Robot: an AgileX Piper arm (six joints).
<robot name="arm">
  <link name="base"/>
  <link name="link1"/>
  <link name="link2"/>
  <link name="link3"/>
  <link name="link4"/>
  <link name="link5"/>
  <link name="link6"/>
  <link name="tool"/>
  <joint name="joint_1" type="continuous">
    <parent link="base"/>
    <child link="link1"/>
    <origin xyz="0 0 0.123" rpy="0 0 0"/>
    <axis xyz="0 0 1"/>
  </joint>
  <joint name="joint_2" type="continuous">
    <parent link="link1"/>
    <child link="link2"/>
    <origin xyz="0 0 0" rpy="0 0 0"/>
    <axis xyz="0 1 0"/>
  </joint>
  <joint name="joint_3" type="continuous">
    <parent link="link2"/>
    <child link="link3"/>
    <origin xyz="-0.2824 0 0.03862" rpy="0 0 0"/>
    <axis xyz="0 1 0"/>
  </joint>
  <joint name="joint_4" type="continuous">
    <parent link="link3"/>
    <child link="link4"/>
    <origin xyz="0.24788 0 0.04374" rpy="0 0 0"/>
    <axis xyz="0.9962 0 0.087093"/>
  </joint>
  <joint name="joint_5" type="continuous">
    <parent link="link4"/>
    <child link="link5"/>
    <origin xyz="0 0 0" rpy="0 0 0"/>
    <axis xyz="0 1 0"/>
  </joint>
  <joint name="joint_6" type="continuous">
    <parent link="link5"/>
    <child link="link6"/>
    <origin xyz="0.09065 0 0.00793" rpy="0 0 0"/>
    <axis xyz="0.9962 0 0.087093"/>
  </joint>
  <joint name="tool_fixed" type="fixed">
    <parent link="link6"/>
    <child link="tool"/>
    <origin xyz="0 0 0" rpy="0 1.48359 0"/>
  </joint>
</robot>
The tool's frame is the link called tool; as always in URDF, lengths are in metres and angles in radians. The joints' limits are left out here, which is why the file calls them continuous.
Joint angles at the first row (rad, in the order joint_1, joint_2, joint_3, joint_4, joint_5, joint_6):
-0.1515 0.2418 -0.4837 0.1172 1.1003 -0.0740
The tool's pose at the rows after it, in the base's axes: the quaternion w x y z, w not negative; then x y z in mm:
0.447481, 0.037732, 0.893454, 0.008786, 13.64, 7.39, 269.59
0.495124, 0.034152, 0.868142, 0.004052, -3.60, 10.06, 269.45
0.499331, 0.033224, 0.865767, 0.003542, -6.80, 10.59, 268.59
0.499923, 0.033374, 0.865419, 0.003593, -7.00, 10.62, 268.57
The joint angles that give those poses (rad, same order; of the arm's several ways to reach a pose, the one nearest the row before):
-0.1515 0.1188 -0.4837 0.1156 1.1015 -0.0682
-0.1515 0.0025 -0.4837 0.1157 1.1090 -0.0658
-0.1515 -0.0166 -0.4837 0.1156 1.1184 -0.0658
-0.1515 -0.0181 -0.4837 0.1156 1.1184 -0.0653

